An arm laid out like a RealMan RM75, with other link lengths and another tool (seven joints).
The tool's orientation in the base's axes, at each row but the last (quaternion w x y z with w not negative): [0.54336 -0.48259 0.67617 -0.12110]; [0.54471 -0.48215 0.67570 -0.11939]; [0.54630 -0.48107 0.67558 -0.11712]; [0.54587 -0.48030 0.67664 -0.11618]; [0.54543 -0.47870 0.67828 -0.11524]
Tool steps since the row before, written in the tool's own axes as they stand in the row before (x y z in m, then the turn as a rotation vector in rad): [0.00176 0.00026 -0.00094 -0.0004 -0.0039 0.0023]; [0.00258 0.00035 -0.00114 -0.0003 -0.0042 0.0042]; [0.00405 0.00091 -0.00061 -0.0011 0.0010 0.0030]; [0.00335 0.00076 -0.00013 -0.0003 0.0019 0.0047]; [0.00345 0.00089 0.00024 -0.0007 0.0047 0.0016]
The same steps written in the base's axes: [-0.00084 -0.00159 -0.00091 0.0040 -0.0008 0.0021]; [-0.00100 -0.00225 -0.00141 0.0057 -0.0004 0.0015]; [-0.00075 -0.00291 -0.00293 0.0020 0.0025 -0.0011]; [-0.00032 -0.00226 -0.00257 0.0030 0.0029 -0.0029]; [-0.00008 -0.00213 -0.00287 -0.0011 0.0035 -0.0034]
